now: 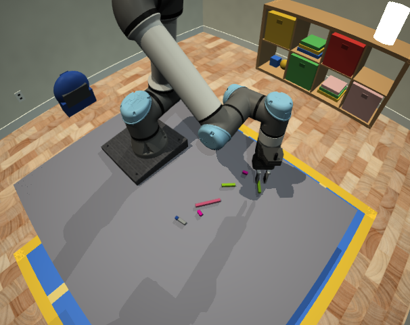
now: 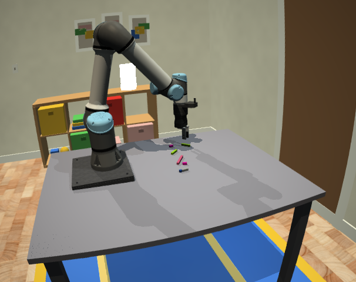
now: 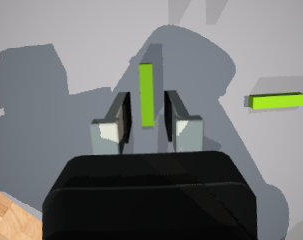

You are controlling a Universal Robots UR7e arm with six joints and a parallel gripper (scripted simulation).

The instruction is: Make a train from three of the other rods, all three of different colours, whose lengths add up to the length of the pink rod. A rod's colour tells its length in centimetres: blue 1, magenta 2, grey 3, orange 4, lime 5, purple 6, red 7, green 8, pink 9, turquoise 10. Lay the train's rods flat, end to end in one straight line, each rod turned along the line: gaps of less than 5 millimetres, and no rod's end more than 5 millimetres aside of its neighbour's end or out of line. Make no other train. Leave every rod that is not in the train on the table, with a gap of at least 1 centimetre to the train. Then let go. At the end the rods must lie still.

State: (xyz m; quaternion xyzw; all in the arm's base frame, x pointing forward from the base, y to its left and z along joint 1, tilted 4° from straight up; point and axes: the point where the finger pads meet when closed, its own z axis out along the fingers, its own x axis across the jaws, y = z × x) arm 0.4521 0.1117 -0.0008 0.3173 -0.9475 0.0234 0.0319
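The lime rod is 60 mm below my hand. The rest, counted from my hand: blue rod (160 mm behind, 280 mm to the right, 60 mm below); pink rod (110 mm behind, 170 mm to the right, 60 mm below); grey rod (130 mm behind, 280 mm to the right, 60 mm below).
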